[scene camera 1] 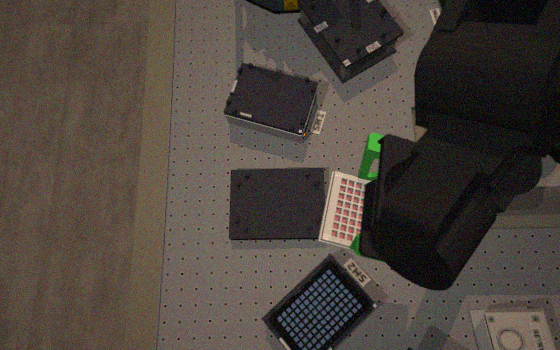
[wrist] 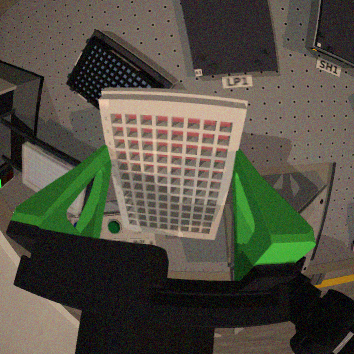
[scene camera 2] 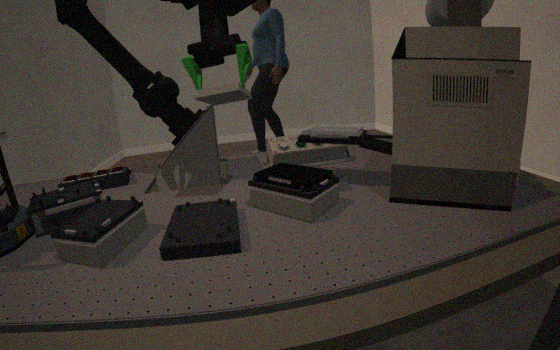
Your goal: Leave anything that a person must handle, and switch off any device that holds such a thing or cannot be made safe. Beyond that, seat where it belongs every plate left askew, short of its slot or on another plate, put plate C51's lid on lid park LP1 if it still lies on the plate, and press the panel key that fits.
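Frame: origin at the arm's base, x ahead, y left, z up, level; millimetres.
Seen in the pictures: gripper, between the fingertips: (scene camera 1: 358, 213) (wrist: 169, 152) (scene camera 2: 221, 91); arm's base, origin of its link: (scene camera 2: 189, 128).
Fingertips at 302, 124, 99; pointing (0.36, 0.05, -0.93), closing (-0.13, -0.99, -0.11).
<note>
Offsets run from my fingertips to a thing's top centre, as dx, dy, dz. "*": to the spot under its first point.
My gripper (scene camera 1: 364, 200) (scene camera 2: 221, 87) (wrist: 169, 152) is shut on a white plate with pink-red wells @[-23, +5, +15] (scene camera 1: 345, 212) (scene camera 2: 223, 96) (wrist: 170, 150). The green fingers hold its two long sides, well above the table. In the scene camera 1 view the plate shows beside the right edge of the dark lid park LP1 @[+110, -50, -194] (scene camera 1: 277, 205) (scene camera 2: 202, 231) (wrist: 230, 37), with part of it hidden by the arm. Device SH2 @[* +109, +118, -190] (scene camera 2: 300, 201) bears a black plate with blue wells @[+39, +120, -158] (scene camera 1: 320, 310) (wrist: 112, 67). Device SH1 @[* +117, -225, -173] (scene camera 1: 275, 100) (scene camera 2: 100, 240) (wrist: 340, 25) has a dark top with no plate visible on it.
A grey wedge stand (scene camera 2: 200, 155) is behind LP1. A light panel box @[-253, +212, -144] (scene camera 1: 517, 330) (scene camera 2: 310, 151) with a green key @[-228, +190, -153] (scene camera 2: 301, 143) (wrist: 114, 226) stands near SH2. A tall box @[* +150, +409, -61] (scene camera 2: 460, 120) is at right. Another dark device @[-10, -388, -152] (scene camera 1: 352, 35) is beyond SH1. A person (scene camera 2: 269, 40) stands behind.
</note>
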